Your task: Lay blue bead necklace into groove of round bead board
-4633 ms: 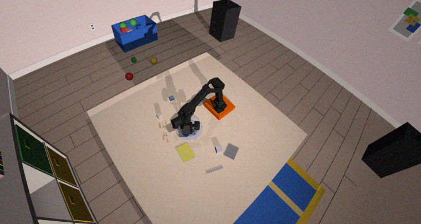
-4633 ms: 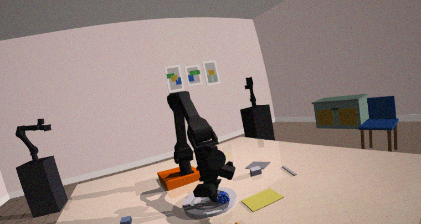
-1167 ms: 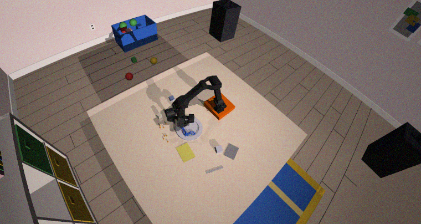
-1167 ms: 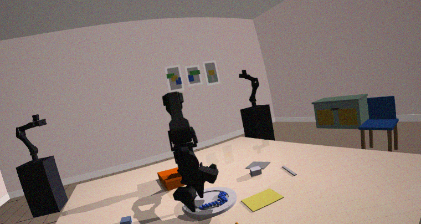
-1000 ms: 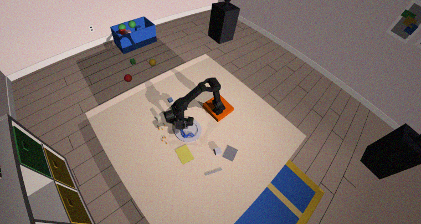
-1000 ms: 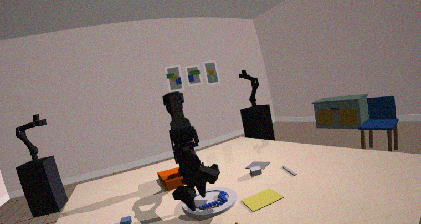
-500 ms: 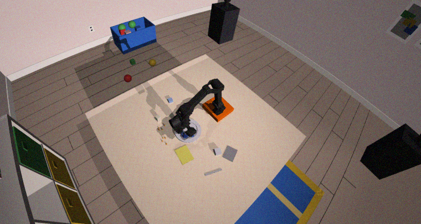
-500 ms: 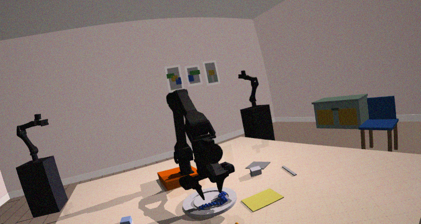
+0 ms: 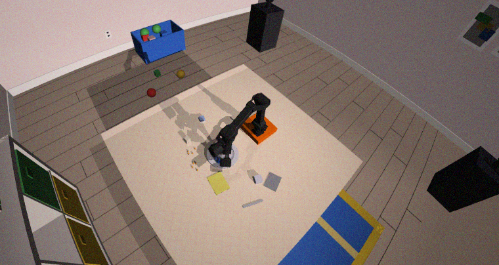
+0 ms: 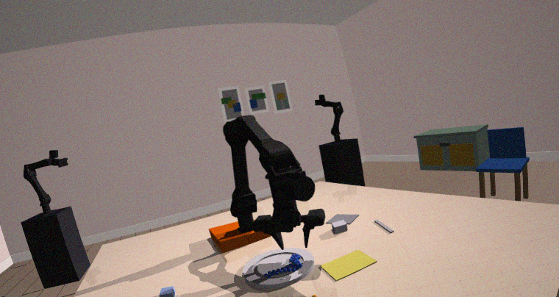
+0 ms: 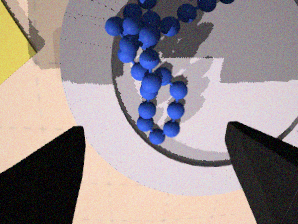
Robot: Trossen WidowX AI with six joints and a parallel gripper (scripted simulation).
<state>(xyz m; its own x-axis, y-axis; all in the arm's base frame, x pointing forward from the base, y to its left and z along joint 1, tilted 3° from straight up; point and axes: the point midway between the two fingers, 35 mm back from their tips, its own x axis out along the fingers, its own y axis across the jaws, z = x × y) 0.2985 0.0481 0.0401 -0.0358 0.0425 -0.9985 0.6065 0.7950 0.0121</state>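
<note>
The round bead board lies 50 mm to the right of my gripper tip, 40 mm below it and 20 mm behind it. Round my gripper tip: yellow sheet 110 mm ahead, 90 mm to the left, 50 mm below; then small grey block 210 mm to the left, 90 mm behind, 40 mm below; then pale cube 260 mm to the right, 120 mm ahead, 30 mm below.
</note>
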